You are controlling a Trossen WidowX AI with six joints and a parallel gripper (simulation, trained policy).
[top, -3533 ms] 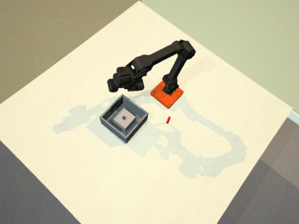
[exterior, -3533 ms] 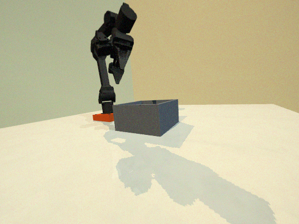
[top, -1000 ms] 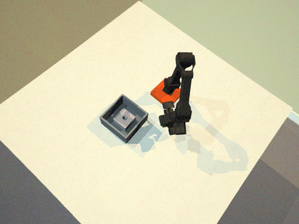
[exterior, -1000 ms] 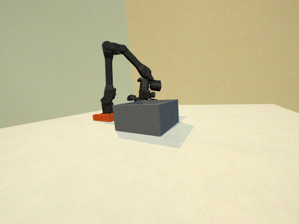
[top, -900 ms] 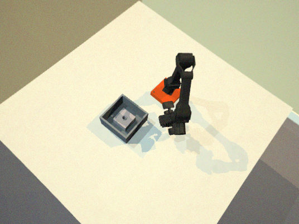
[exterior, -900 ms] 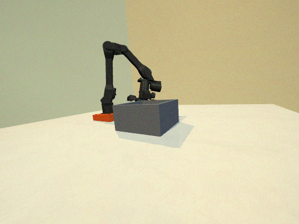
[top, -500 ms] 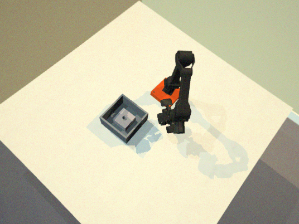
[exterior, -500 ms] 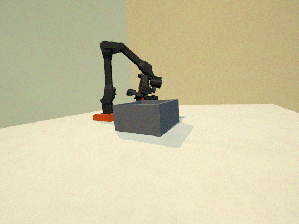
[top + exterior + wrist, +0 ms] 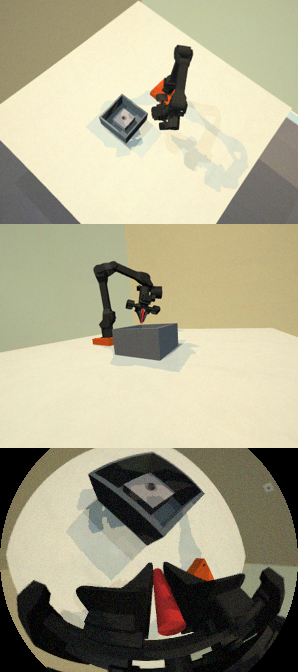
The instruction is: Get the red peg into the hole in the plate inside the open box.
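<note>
My gripper tip is now 150 mm to the left of the light plate, 90 mm short of it and 70 mm above it. From my gripper tip the other things lie so: red peg (30 mm above, 20 mm to the left); then grey box (150 mm to the right, 90 mm ahead, 80 mm below).
</note>
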